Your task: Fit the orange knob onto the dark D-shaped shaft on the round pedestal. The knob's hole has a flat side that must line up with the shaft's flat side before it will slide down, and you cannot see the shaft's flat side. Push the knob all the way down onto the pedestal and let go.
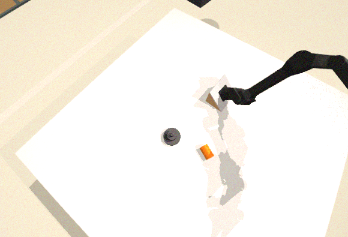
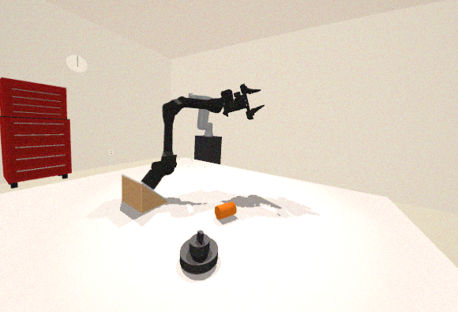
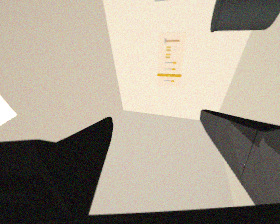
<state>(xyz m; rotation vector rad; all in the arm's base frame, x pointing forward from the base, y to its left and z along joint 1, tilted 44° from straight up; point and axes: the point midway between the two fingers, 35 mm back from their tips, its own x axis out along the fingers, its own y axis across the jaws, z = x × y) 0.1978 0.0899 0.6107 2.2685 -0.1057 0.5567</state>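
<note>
The orange knob is 80 mm ahead of my gripper tip, 380 mm to the right of it and 430 mm below it. The rest, counted from my gripper tip: round pedestal: 140 mm ahead, 550 mm to the right, 420 mm below.
</note>
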